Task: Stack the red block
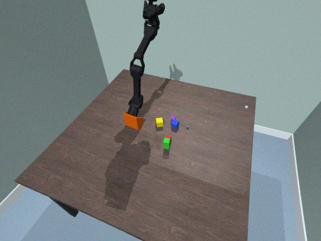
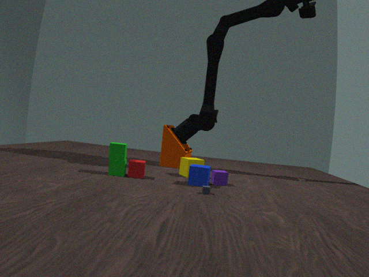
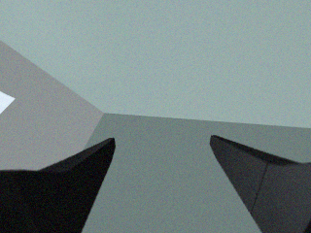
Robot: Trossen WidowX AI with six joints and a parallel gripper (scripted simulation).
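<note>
My gripper tip is now 40 cm short of the red block, 48 cm to the left of it and 70 cm above it. From my gripper tip the other things lie so: purple block 35 cm ahead, 28 cm to the right, 71 cm below; then yellow block 28 cm ahead, 36 cm to the right, 70 cm below; then blue block 39 cm ahead, 33 cm to the right, 70 cm below.
</note>
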